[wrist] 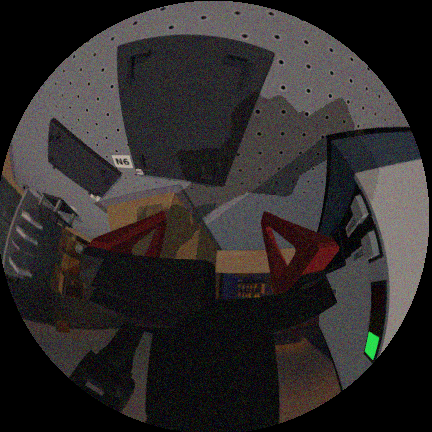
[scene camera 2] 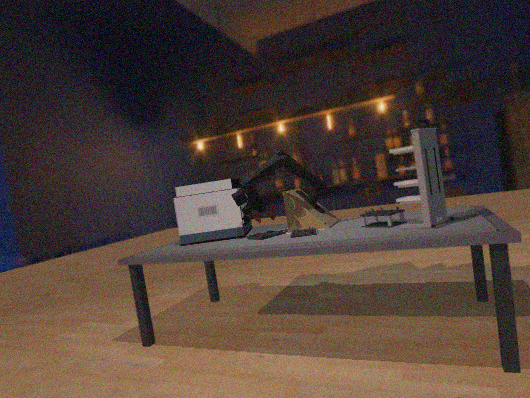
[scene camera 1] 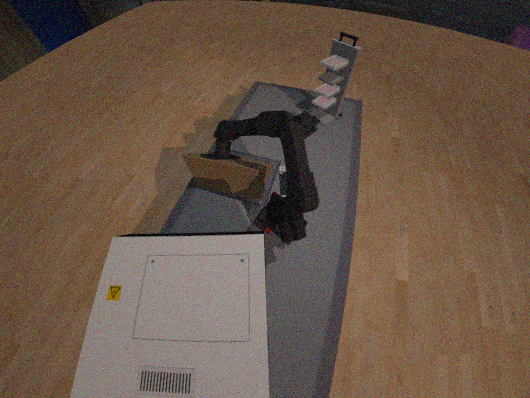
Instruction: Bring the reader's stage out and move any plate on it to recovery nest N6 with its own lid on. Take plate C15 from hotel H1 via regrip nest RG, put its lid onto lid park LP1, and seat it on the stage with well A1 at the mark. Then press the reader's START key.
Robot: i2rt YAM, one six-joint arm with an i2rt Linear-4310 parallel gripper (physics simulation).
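Frame: origin at the arm's base, x left, y down, z back, level; metres.
Seen in the pictures: gripper, fingertip midpoint: [wrist: 213, 216] [scene camera 2: 267, 221] [scene camera 1: 264, 214]; arm's base, link origin: [scene camera 2: 309, 202] [scene camera 1: 221, 157].
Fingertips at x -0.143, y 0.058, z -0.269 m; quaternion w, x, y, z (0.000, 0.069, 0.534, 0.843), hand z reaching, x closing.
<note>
Offsets run from my fingertips to a thing's middle. "*": to the spot under its first point.
My gripper [scene camera 1: 267, 230] [scene camera 2: 265, 216] [wrist: 213, 216] is open and empty, its red fingers wide apart, above the table in front of the reader. The white reader {dx -0.367, dy -0.094, dz +0.027 m} [scene camera 1: 195, 300] [scene camera 2: 212, 215] [wrist: 405, 210] has two grey keys on its front; their labels are unreadable. Its stage does not show. Nest N6 {dx +0.028, dy +0.062, dz -0.070 m} [wrist: 185, 100], a dark pad with corner brackets beside the N6 label {* dx +0.132, dy +0.071, dz -0.029 m} [wrist: 122, 161], holds no plate. A smaller dark pad {* dx +0.200, dy +0.061, dz -0.069 m} [wrist: 80, 157] lies to its left. Hotel H1 {dx +0.801, dy -0.145, dz -0.039 m} [scene camera 1: 346, 52] [scene camera 2: 425, 175] holds several pale plates; C15 cannot be told apart. The regrip nest {dx +0.602, dy +0.033, dz +0.041 m} [scene camera 2: 382, 214] is empty.
A tan angled block [scene camera 1: 220, 172] [scene camera 2: 302, 215] stands by the arm's base, close to the arm. A green light [wrist: 371, 345] glows on the reader's front. The grey table [scene camera 1: 310, 310] [scene camera 2: 350, 244] carries everything, with its edge along the right in scene camera 1.
</note>
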